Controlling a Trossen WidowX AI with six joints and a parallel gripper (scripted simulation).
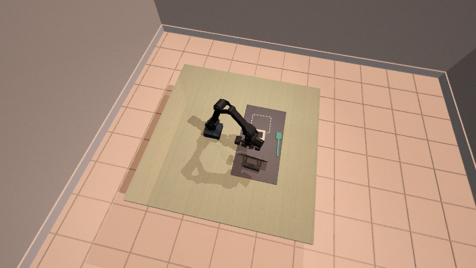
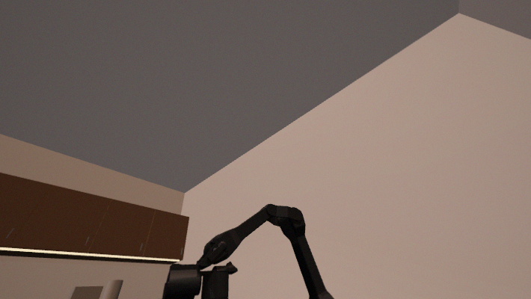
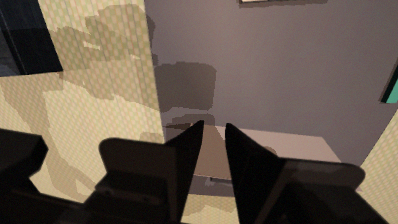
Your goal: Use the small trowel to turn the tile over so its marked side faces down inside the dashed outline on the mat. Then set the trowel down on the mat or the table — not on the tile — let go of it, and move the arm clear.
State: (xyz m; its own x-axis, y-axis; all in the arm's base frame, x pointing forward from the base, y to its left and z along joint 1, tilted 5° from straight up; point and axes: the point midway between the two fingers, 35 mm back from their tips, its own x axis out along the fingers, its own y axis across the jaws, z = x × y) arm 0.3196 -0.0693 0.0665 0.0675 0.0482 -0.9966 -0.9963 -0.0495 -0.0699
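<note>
Now: the dark mat 12 cm to the left of my gripper tip, 9 cm below it and 7 cm ahead of it. Also, from my gripper tip: tile 17 cm to the left, 6 cm below, 5 cm ahead; then teal flat tool 21 cm ahead, 16 cm to the left, 6 cm below.
</note>
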